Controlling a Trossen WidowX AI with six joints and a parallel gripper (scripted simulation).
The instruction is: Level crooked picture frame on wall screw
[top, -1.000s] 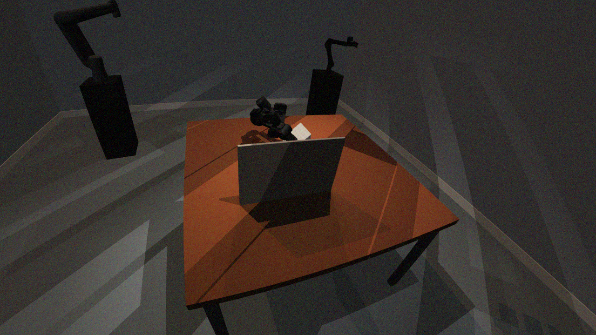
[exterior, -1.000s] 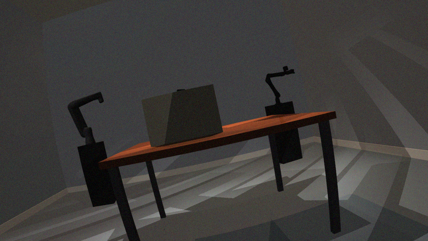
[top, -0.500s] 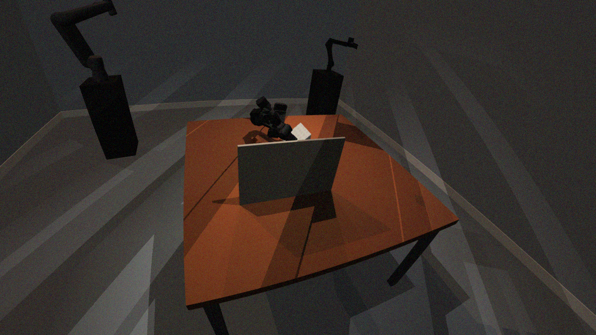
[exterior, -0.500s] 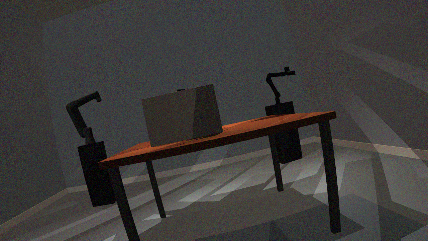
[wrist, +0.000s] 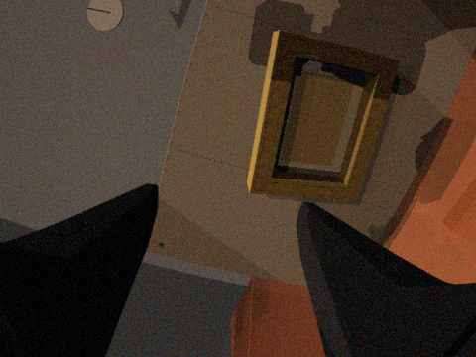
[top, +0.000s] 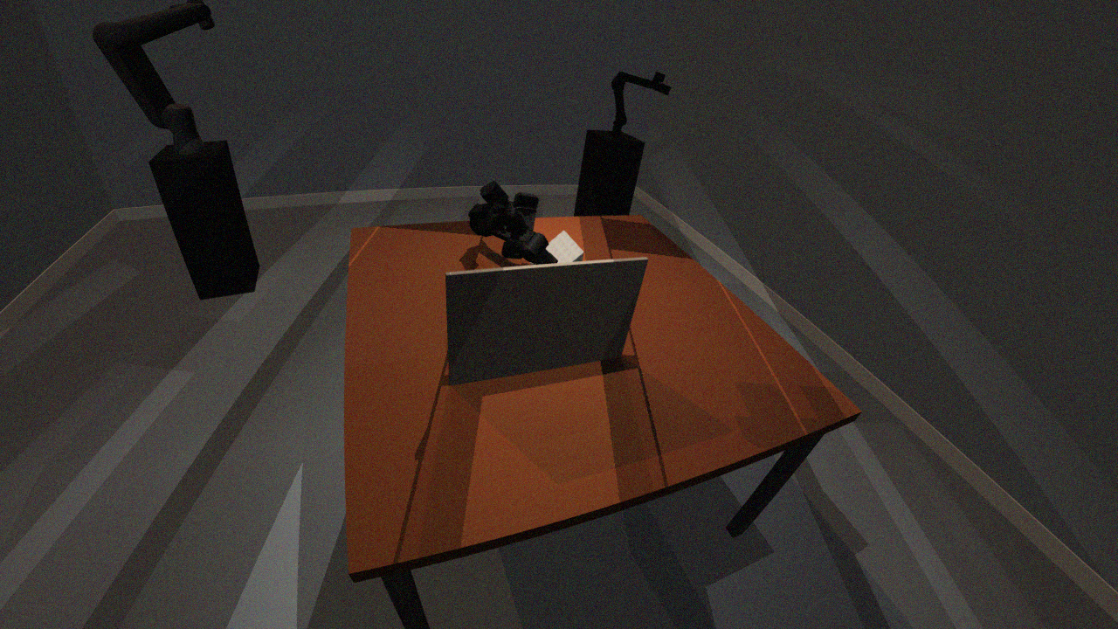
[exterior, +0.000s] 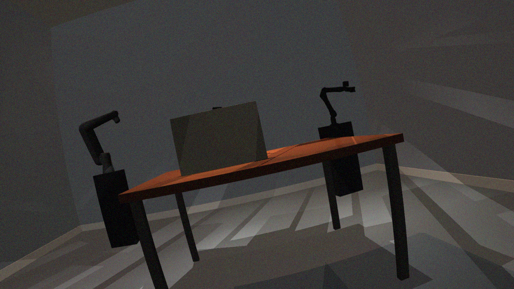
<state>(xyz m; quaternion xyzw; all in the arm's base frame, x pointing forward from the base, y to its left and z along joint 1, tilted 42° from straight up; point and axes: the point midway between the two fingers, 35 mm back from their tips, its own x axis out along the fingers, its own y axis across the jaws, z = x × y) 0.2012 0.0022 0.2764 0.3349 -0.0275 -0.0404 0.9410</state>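
Now: the yellow-brown picture frame 19 cm ahead of my gripper tip, 3 cm to the right of it and 9 cm below it. From my gripper tip the other things lie so: wall panel (20 cm ahead, 3 cm to the right, 10 cm below).
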